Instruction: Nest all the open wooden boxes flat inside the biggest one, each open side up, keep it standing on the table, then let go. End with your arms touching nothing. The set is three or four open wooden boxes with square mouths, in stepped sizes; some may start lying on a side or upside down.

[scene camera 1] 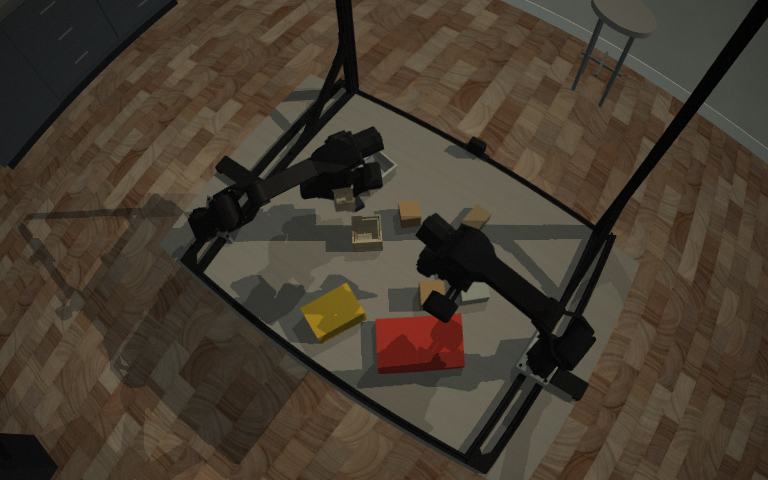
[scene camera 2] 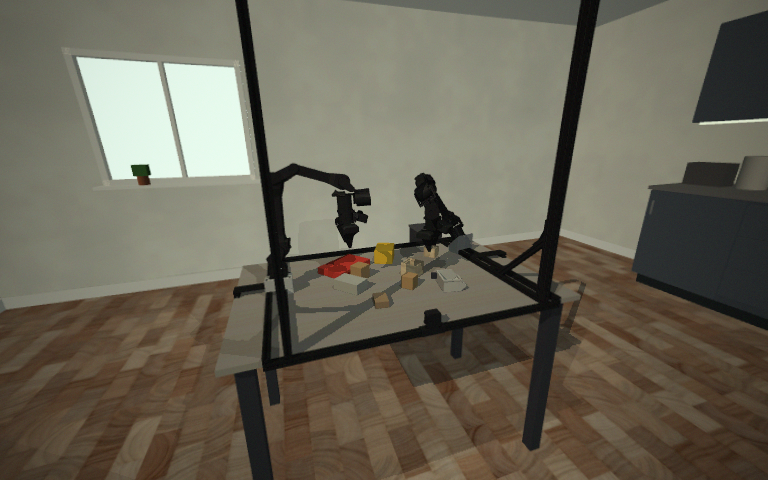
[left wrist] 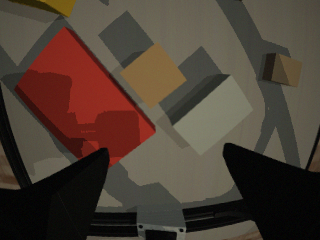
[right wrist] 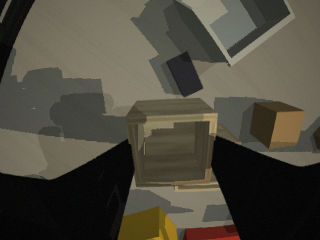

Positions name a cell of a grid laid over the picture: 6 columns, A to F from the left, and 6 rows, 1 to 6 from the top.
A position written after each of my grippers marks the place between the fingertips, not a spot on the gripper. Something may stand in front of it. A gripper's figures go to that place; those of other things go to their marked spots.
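Scene:
My left gripper (scene camera 1: D4), 107 cm from the lens. Yellow block (scene camera 1: C4), 114 cm from the lens. Red block (scene camera 1: D5), 115 cm from the lens. My right gripper (scene camera 1: C3), 120 cm from the lens.

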